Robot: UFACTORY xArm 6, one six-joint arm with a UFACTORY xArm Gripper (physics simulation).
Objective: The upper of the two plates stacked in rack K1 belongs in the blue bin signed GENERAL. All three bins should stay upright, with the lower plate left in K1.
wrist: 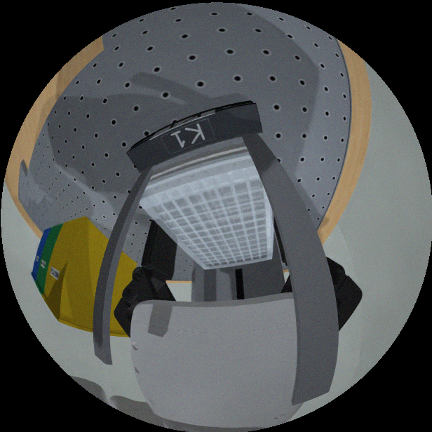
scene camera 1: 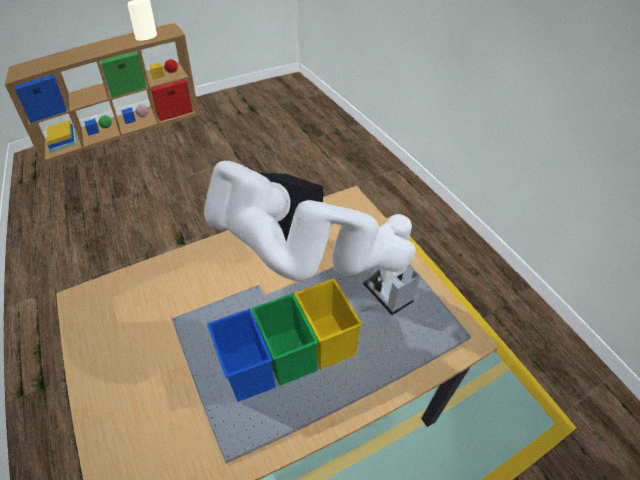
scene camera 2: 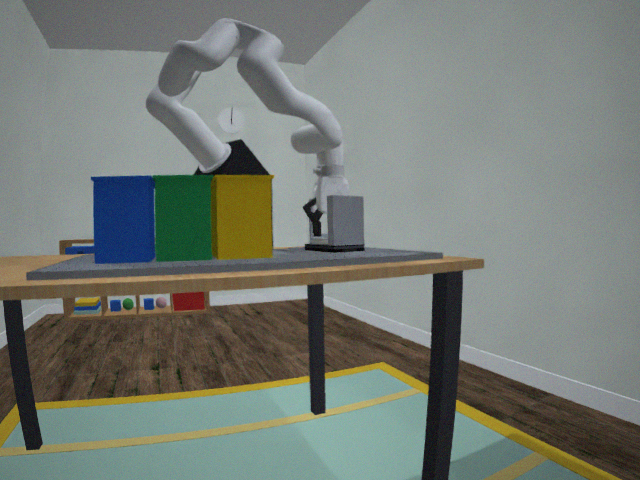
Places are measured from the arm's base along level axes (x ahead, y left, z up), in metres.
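Where they show: gripper, between the fingertips: [scene camera 1: 387,283]; arm's base, origin of its link: [scene camera 1: 272,202] [scene camera 2: 215,158].
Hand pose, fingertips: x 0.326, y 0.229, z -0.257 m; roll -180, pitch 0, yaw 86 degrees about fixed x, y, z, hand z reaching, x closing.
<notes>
Each offset is from my fingertips to the top centre of the thing. Level surfaces: height alone.
Rack K1 {dx +0.010, dy -0.002, dz +0.104 m} [scene camera 1: 403,295] [scene camera 2: 345,220] [wrist: 315,305] stands upright, a black base with grey walls, and its label reads upside down in the wrist view. The upper plate [wrist: 220,220], pale with a grid of wells, lies level in it. The lower plate is mostly hidden beneath. My gripper [scene camera 1: 386,283] [scene camera 2: 333,232] [wrist: 216,217] is down inside the rack, its black fingers on both sides of the upper plate and shut on it at nearly full width. The blue bin {dx -0.026, dy -0.544, dz +0.140 m} [scene camera 1: 251,382] [scene camera 2: 124,219] [wrist: 41,250] stands upright at the left end of the bin row; its sign is too small to read.
The green bin {dx +0.002, dy -0.414, dz +0.140 m} [scene camera 1: 297,364] [scene camera 2: 183,217] and yellow bin {dx +0.030, dy -0.284, dz +0.140 m} [scene camera 1: 339,346] [scene camera 2: 242,217] [wrist: 80,270] stand upright beside the blue bin, with yellow nearest the rack. All stand on a grey perforated board [scene camera 1: 330,400] [scene camera 2: 403,255] on the wooden table {dz -0.053 m} [scene camera 1: 118,335].
</notes>
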